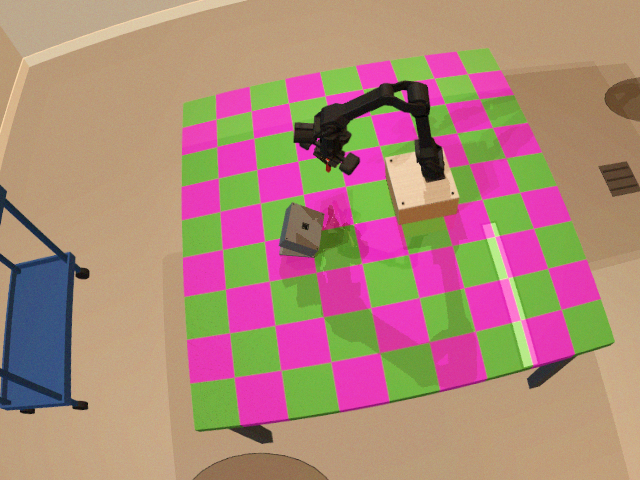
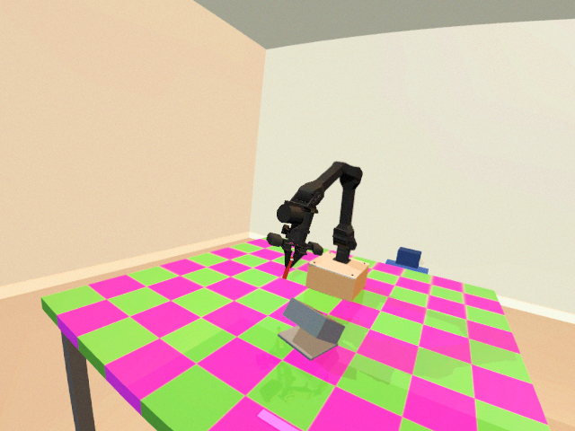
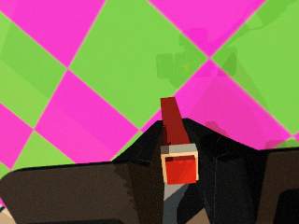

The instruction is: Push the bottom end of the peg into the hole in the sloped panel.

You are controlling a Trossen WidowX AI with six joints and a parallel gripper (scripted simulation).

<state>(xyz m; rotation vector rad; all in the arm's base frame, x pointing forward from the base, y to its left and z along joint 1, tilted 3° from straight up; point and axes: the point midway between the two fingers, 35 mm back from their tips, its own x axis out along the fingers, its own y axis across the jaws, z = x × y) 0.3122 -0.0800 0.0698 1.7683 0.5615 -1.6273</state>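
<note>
Right now my gripper tip is 170 mm to the right of the grey sloped panel, 120 mm short of it and 80 mm above it. The rest, counted from my gripper tip: red square peg 20 mm above.
</note>
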